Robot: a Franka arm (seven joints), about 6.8 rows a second.
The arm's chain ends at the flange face. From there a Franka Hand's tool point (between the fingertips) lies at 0.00 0.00 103.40 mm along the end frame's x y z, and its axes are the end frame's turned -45 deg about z.
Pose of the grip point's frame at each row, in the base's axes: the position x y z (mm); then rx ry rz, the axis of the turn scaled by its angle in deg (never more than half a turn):
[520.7 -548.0 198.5 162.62 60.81 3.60]
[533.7 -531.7 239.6 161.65 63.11 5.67]
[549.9 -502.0 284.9 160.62 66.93 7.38]
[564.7 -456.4 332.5 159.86 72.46 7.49]
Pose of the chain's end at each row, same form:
[512.7 -538.8 301.2 174.80 -6.10 7.06]
[523.3 -523.5 342.1 175.27 -3.59 9.03]
[537.8 -495.7 387.4 176.16 0.37 10.34]
[553.5 -452.9 435.2 177.52 5.84 9.57]

